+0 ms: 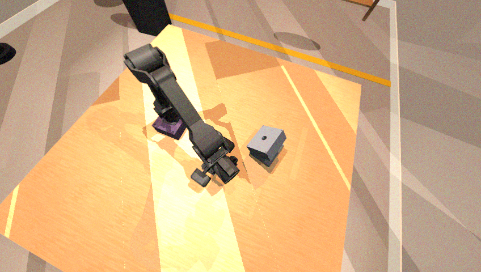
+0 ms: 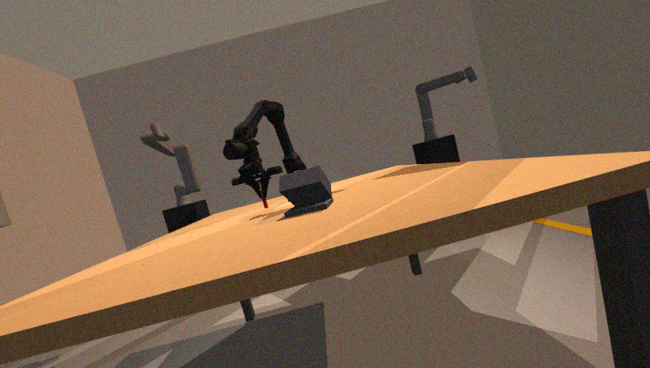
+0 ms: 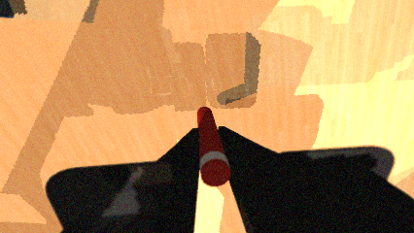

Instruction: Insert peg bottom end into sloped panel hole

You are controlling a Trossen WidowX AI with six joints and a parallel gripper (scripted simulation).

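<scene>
My gripper tip is now 170 mm short of the grey sloped panel, 160 mm to the right of it and 10 mm below it. The rest, counted from my gripper tip: red round peg: 20 mm above.
</scene>
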